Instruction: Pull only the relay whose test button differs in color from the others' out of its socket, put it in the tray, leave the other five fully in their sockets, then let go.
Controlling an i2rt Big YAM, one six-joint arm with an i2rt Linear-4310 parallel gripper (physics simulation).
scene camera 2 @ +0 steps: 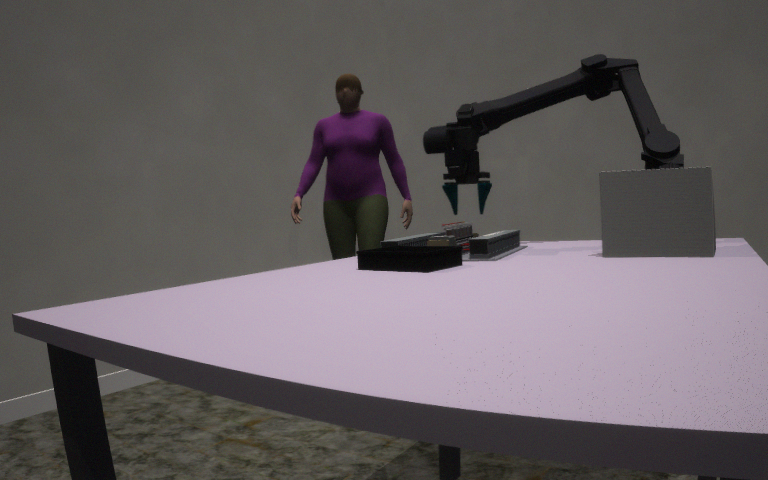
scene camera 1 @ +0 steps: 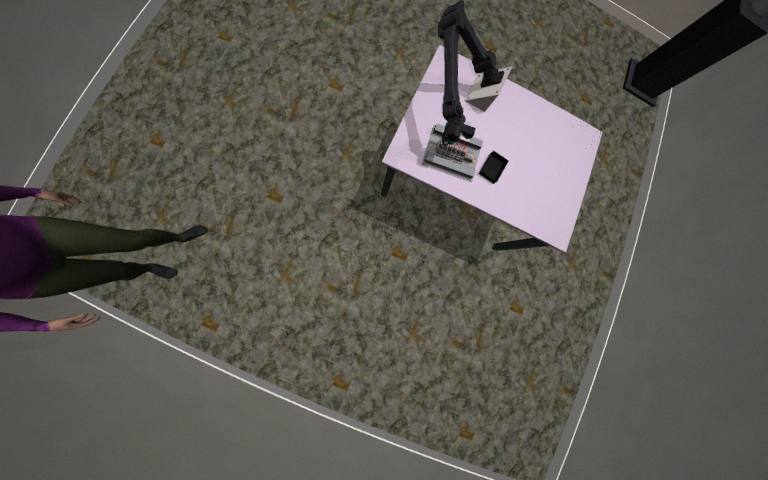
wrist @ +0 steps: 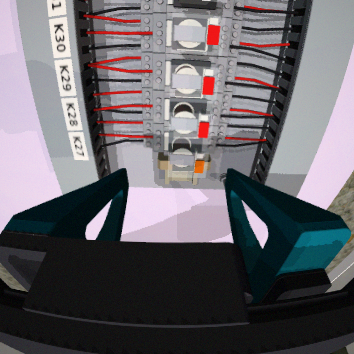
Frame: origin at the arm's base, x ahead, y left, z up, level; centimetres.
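Seen in the pictures: gripper, between the fingertips: [scene camera 2: 468, 214] [scene camera 1: 445, 140] [wrist: 176, 176]; arm's base, origin of its link: [scene camera 2: 669, 202] [scene camera 1: 492, 80].
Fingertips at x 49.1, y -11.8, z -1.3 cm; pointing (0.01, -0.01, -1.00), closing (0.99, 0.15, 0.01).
Offsets run from my fingertips to a thing's middle. "spot": to the spot under its first point. Level surfaces: height alone.
The relay with the orange test button {dy -0.3, dx +0.8, dz -3.9 cm} [wrist: 199, 166] sits in its socket at the near end of the row, by label K27, in the wrist view. The three relays beyond it {dy +2.5, dx +0.5, dz -3.9 cm} [wrist: 184, 120] {dy +5.2, dx +0.2, dz -3.9 cm} [wrist: 187, 80] {dy +8.0, dx -0.1, dz -3.9 cm} [wrist: 190, 34] have red buttons and sit in their sockets. Part of another shows at the top edge; the rest of the row is cut off. My gripper [wrist: 176, 176] [scene camera 2: 468, 213] is open and empty, pointing down above the relay panel, its fingertips clear of the relays. The black tray {dy +34.3, dx -2.7, dz -6.9 cm} [scene camera 1: 493, 167] [scene camera 2: 408, 259] stands beside the panel and looks empty from above.
Grey wire ducts [scene camera 1: 447, 169] [scene camera 2: 495, 242] flank the relay row, with red and black wires between. A tan end block {spot: dy -6.1, dx +1.5, dz -8.3 cm} [wrist: 180, 177] adjoins the orange-button relay. The arm's pale base block [scene camera 2: 656, 212] stands on the table {dz -8.7 cm} [scene camera 2: 339, 316]. A person [scene camera 2: 353, 152] stands beyond the table.
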